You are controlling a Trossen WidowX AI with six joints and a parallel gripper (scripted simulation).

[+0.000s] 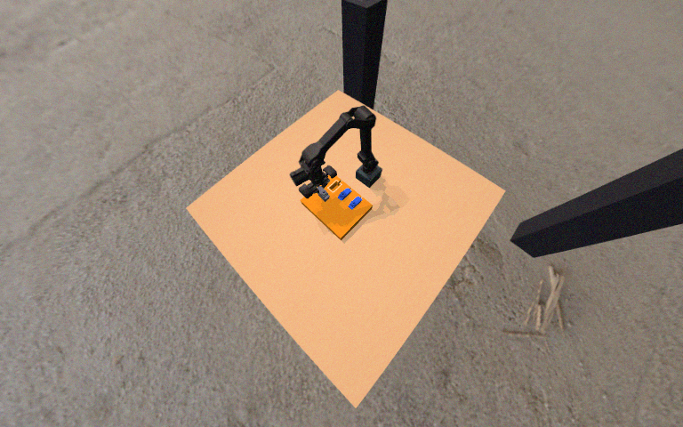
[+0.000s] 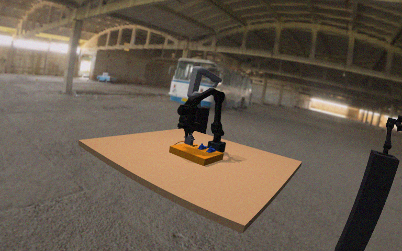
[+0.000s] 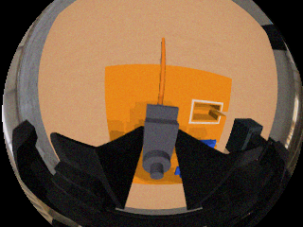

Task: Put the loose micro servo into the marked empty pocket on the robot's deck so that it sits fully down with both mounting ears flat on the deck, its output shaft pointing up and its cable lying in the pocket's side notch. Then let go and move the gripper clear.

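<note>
My gripper tip is now 10 cm above the orange robot deck, 7 cm to the right of it and 2 cm short of it.
</note>
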